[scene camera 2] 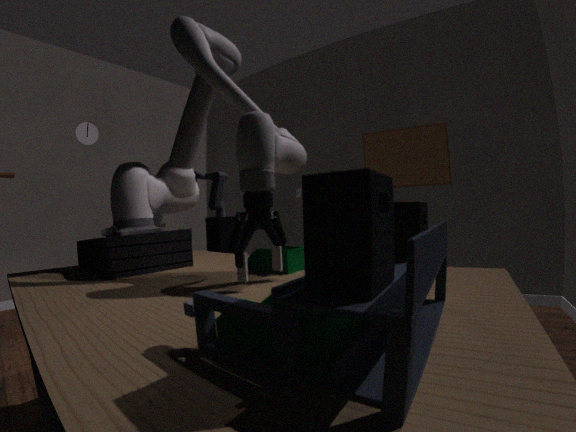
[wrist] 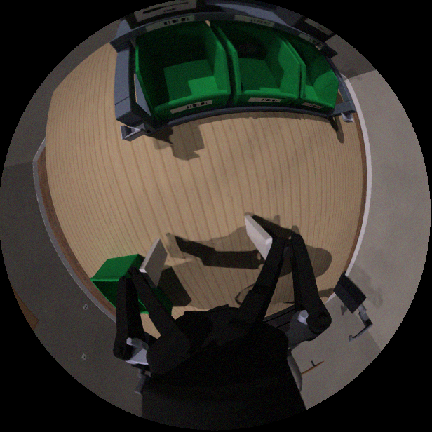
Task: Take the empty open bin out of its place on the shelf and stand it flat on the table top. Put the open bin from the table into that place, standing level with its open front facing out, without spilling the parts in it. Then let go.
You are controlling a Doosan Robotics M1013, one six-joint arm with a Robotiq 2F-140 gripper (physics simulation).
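Seen in the pictures: gripper, fingertip midpoint: (scene camera 2: 261, 275); arm's base, origin of the base link: (scene camera 2: 134, 234).
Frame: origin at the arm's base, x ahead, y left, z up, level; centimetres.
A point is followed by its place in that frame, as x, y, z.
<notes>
My gripper (scene camera 2: 260, 266) @[55.1, 12.4, -9.9] (wrist: 203, 236) is open and empty, pointing down above the table in front of the shelf. The shelf (scene camera 2: 427, 255) @[100.6, -10.8, 1.3] (wrist: 123, 82) holds three green bins side by side. In the wrist view, the left bin (wrist: 182, 80) looks empty, the middle bin (wrist: 256, 72) has a dark shape at its shadowed back, and the right bin (wrist: 320, 75) shows partly, its contents unclear. The green table bin (scene camera 2: 295, 260) @[52.3, 30.6, -8.8] (wrist: 117, 267) stands on the table beyond the gripper in the scene view. In the wrist view it is partly behind the left finger, and its parts are hidden.
A tall black case (scene camera 2: 345, 235) @[94.0, -15.8, 3.6] and a second dark case (scene camera 2: 412, 227) @[94.8, 6.7, 3.0] stand on the shelf's top. The wooden table (scene camera 2: 480, 320) @[105.9, 10.2, -12.6] (wrist: 85, 170) extends around the shelf. The arm's dark base block (scene camera 2: 145, 255) @[14.5, -2.0, -6.4] is at the left. Another dark block (scene camera 2: 220, 234) stands behind the table.
</notes>
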